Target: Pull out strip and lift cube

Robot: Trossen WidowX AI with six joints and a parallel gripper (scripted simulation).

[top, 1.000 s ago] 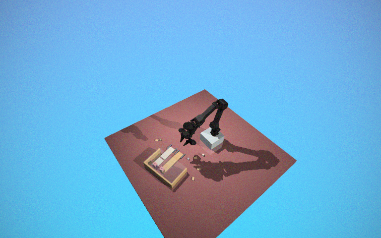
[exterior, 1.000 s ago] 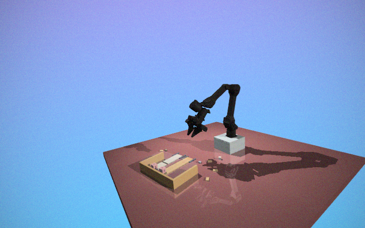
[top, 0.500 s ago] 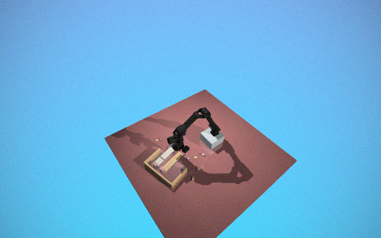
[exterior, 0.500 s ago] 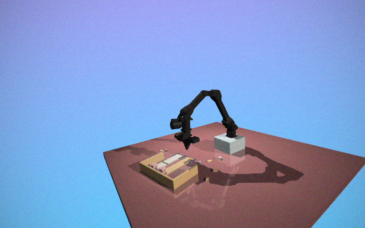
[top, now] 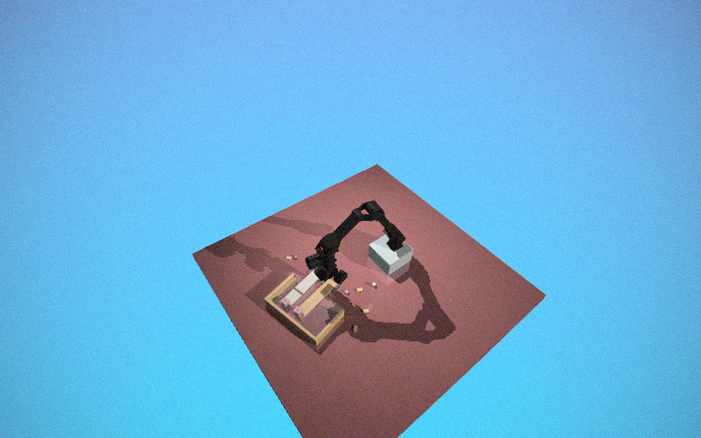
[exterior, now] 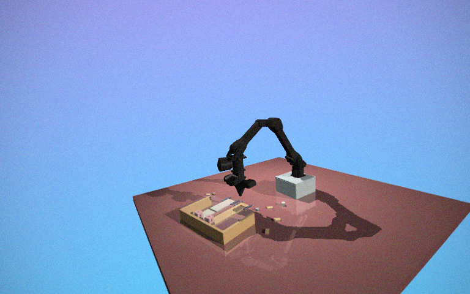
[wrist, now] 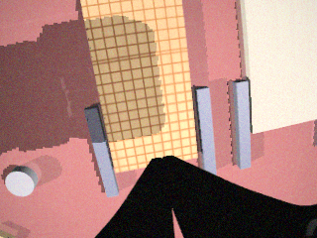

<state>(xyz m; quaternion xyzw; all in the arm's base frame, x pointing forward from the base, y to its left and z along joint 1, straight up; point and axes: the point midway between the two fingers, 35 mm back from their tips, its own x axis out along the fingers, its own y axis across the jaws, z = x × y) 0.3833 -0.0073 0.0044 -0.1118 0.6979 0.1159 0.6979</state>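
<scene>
The tan checked strip lies 90 mm ahead of my gripper tip, 30 mm to the left of it and 60 mm below it.
</scene>
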